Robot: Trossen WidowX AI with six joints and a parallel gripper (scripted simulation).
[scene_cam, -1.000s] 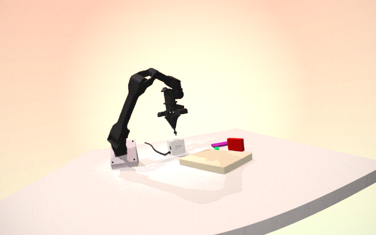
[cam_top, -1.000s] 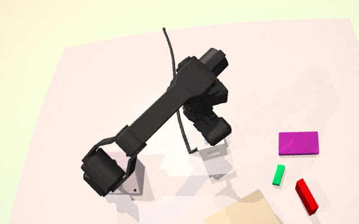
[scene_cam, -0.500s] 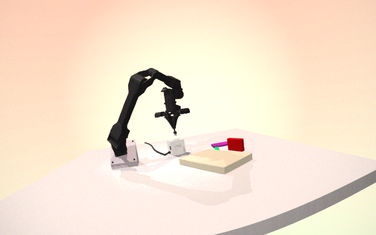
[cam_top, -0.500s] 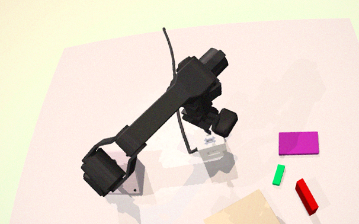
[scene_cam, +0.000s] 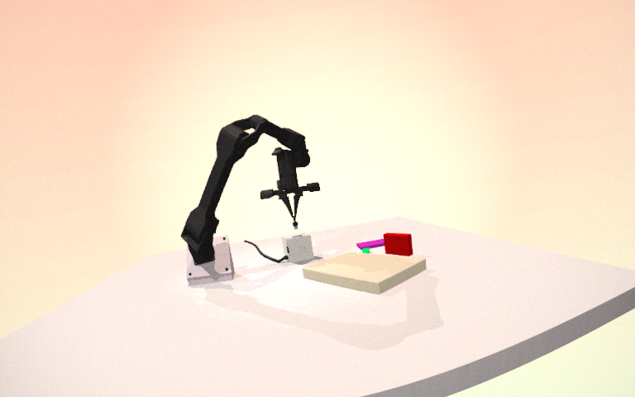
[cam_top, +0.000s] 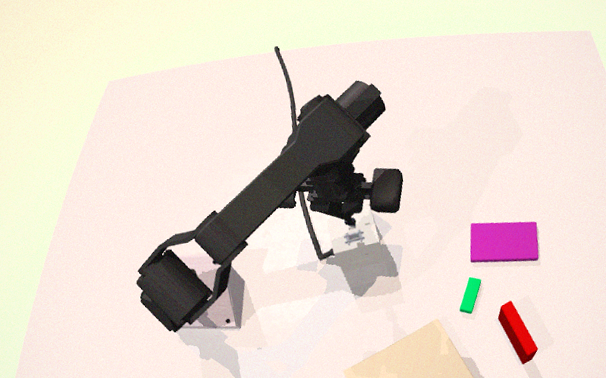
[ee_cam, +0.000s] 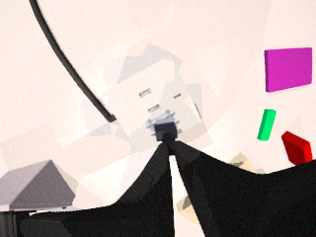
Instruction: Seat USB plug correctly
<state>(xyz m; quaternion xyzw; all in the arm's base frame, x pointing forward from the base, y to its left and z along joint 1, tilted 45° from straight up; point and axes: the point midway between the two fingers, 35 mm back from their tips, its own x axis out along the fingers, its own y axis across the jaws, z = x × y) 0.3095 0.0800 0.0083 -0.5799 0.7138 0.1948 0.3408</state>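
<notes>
Right now my gripper tip is 20 mm above the dark USB plug. Round my gripper tip: red block 240 mm ahead, 210 mm to the right, 110 mm below; magenta flat block 260 mm ahead, 30 mm to the right, 130 mm below; green block 180 mm ahead, 120 mm to the right, 130 mm below.
</notes>
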